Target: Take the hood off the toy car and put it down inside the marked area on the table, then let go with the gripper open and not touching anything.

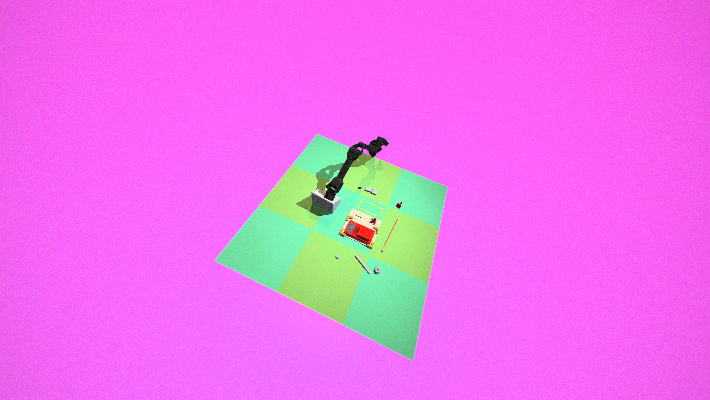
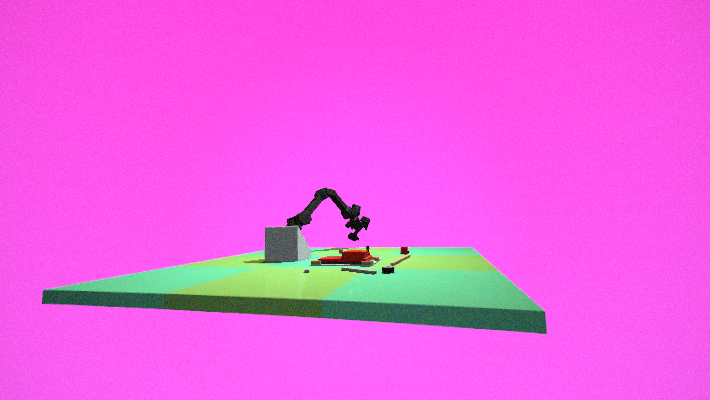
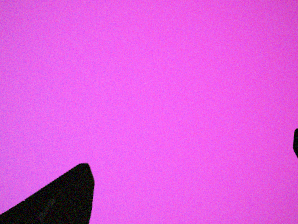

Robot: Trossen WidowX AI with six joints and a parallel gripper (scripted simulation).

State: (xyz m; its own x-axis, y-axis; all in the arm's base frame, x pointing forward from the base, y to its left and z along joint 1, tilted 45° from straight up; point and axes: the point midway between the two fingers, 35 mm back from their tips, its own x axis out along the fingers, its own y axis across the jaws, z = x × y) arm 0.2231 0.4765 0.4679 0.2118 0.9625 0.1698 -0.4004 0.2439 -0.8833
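My gripper tip is 82 cm to the left of the red hood, 10 cm short of it and 4 cm above it. Also, from my gripper tip: thin orange rod (75 cm to the right, 29 cm ahead, 7 cm below); then wheel (102 cm to the right, 25 cm ahead, 7 cm below); then grey rod (102 cm to the right, 15 cm ahead, 7 cm below).
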